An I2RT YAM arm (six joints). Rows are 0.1 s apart.
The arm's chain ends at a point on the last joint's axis. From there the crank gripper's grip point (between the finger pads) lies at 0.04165 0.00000 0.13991 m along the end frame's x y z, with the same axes.
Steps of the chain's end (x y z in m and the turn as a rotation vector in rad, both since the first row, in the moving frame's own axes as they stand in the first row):
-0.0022 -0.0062 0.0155 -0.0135 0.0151 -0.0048
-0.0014 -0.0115 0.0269 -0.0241 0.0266 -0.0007
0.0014 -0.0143 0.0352 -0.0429 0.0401 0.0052
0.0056 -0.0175 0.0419 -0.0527 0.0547 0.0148
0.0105 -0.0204 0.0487 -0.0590 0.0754 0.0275
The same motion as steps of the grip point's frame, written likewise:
-0.0001 -0.0045 0.0148 -0.0135 0.0151 -0.0048
0.0023 -0.0082 0.0257 -0.0241 0.0266 -0.0007
0.0070 -0.0081 0.0333 -0.0429 0.0401 0.0052
0.0131 -0.0095 0.0392 -0.0527 0.0547 0.0148
0.0208 -0.0110 0.0449 -0.0590 0.0754 0.0275

